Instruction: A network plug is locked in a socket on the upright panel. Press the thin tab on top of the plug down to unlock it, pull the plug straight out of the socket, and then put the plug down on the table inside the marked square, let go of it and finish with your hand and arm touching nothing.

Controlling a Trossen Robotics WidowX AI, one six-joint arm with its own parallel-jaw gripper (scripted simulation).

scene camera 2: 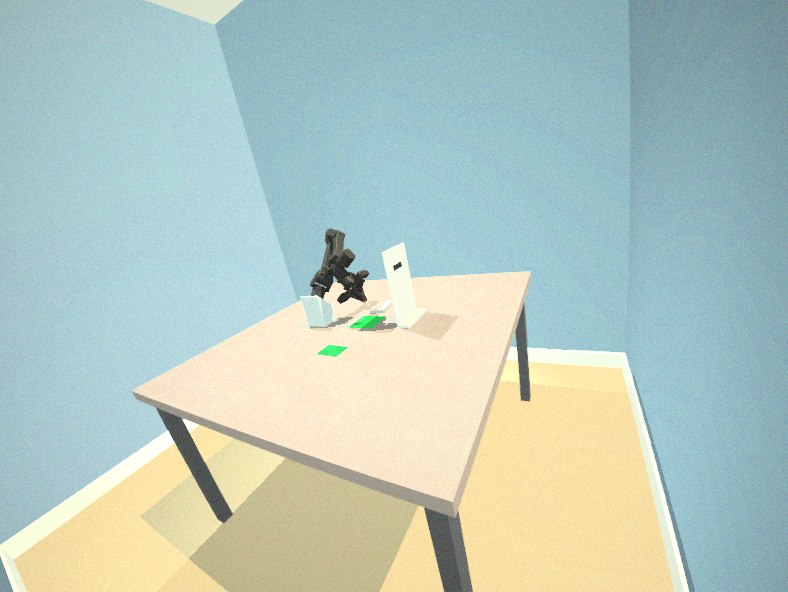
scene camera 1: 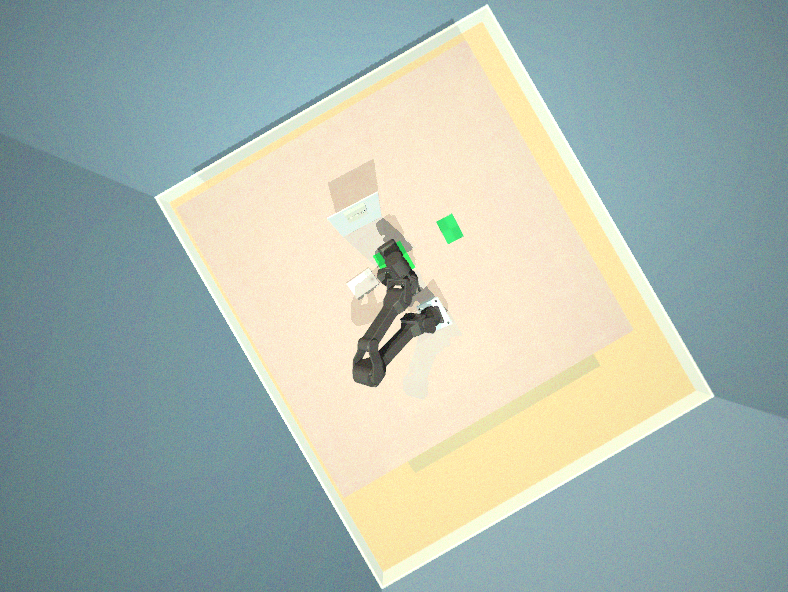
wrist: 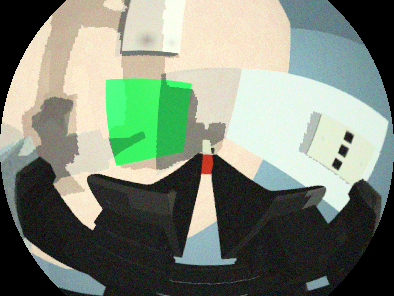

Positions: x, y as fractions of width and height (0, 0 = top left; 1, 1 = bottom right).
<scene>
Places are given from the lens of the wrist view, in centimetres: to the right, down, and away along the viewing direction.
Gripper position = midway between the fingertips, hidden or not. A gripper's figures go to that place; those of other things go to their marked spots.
my gripper (wrist: 0.52, 0.54): 1, 1, 10
green square (wrist: 0.37, 0.40): -7, -4, 14
upright panel (wrist: 0.81, 0.46): 18, -2, 10
The marked spots on the upright panel and the green square are 25 cm apart.
</scene>
